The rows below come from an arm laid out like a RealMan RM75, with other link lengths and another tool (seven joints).
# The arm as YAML. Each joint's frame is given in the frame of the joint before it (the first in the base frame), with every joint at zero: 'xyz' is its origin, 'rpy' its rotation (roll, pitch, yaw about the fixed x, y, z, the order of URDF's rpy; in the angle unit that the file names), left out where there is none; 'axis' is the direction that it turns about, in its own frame. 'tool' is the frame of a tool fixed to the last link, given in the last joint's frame.
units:
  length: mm
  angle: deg
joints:
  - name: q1
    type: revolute
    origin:
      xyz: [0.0, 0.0, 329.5]
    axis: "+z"
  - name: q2
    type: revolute
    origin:
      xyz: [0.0, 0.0, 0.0]
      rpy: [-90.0, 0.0, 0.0]
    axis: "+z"
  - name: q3
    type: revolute
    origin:
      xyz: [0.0, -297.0, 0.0]
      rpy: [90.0, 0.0, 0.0]
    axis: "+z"
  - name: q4
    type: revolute
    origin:
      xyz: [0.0, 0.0, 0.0]
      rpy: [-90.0, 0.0, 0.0]
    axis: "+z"
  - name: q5
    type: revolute
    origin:
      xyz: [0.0, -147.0, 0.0]
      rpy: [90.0, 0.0, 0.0]
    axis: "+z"
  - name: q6
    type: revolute
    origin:
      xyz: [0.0, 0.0, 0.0]
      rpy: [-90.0, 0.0, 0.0]
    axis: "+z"
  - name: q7
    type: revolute
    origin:
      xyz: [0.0, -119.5, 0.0]
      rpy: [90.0, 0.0, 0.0]
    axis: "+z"
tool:
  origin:
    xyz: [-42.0, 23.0, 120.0]
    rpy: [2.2, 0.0, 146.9]
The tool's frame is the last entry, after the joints.
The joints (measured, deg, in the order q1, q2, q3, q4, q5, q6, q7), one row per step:
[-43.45 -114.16 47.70 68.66 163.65 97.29 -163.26]
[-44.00 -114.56 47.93 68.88 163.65 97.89 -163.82]
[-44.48 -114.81 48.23 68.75 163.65 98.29 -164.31]
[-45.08 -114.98 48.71 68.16 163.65 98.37 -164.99]
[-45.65 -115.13 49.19 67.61 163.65 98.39 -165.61]
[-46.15 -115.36 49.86 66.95 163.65 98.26 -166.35]
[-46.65 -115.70 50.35 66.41 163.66 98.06 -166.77]
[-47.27 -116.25 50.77 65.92 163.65 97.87 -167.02]
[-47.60 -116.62 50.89 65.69 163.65 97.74 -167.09]
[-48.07 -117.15 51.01 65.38 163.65 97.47 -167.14]
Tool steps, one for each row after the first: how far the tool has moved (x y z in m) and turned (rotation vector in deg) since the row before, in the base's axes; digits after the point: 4 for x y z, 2 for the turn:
[0.0054 -0.0004 -0.0034 -0.51 -0.34 -0.05]
[0.0039 -0.0006 -0.0028 -0.56 -0.21 0.08]
[0.0037 0.0000 -0.0032 -0.56 -0.14 0.20]
[0.0034 0.0002 -0.0029 -0.50 -0.08 0.13]
[0.0030 -0.0004 -0.0037 -0.56 -0.02 0.22]
[0.0033 -0.0001 -0.0040 -0.54 -0.09 -0.08]
[0.0048 -0.0002 -0.0055 -0.71 -0.24 -0.35]
[0.0029 -0.0002 -0.0033 -0.36 -0.21 -0.23]
[0.0042 0.0001 -0.0046 -0.42 -0.32 -0.40]

